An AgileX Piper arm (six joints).
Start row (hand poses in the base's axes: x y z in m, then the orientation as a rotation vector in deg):
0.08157, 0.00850, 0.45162, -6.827, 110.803, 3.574
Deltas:
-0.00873, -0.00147, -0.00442, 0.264, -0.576, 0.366
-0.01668, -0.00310, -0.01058, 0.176, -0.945, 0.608
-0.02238, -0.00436, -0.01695, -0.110, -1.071, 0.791
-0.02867, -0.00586, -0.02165, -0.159, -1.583, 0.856
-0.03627, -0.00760, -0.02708, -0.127, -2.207, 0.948
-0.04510, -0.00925, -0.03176, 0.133, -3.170, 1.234
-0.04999, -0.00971, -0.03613, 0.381, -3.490, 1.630
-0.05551, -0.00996, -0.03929, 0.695, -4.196, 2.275
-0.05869, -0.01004, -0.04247, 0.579, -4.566, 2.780
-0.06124, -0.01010, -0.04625, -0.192, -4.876, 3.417
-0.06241, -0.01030, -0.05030, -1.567, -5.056, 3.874
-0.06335, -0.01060, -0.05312, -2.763, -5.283, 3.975
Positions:
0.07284, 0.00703, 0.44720, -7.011, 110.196, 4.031
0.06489, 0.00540, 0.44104, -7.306, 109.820, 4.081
0.05919, 0.00414, 0.43467, -7.674, 109.699, 3.918
0.05290, 0.00264, 0.42997, -7.773, 109.186, 3.877
0.04530, 0.00090, 0.42454, -7.845, 108.557, 3.924
0.03647, -0.00075, 0.41986, -7.953, 107.566, 4.293
0.03158, -0.00121, 0.41549, -8.171, 107.211, 4.768
0.02606, -0.00146, 0.41233, -8.583, 106.450, 5.439
0.02288, -0.00154, 0.40915, -9.143, 106.054, 5.632
0.02033, -0.00160, 0.40537, -10.257, 105.741, 5.292
0.01916, -0.00180, 0.40132, -11.596, 105.589, 4.268
0.01822, -0.00210, 0.39850, -12.476, 105.399, 3.179

